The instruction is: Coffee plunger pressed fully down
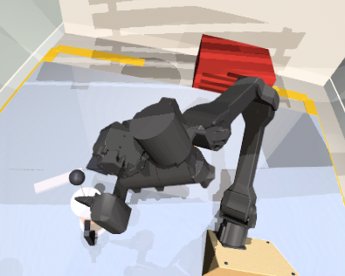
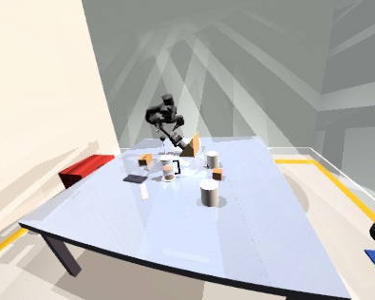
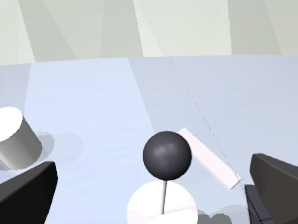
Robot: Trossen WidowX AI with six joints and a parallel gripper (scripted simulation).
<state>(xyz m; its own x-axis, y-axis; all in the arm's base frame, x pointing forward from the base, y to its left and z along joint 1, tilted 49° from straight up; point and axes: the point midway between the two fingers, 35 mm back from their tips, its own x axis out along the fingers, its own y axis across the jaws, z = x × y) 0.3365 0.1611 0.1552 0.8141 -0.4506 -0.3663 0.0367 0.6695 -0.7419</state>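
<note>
My gripper tip is 160 mm above the coffee press, 20 mm short of it and 10 mm to the right of it.
</note>
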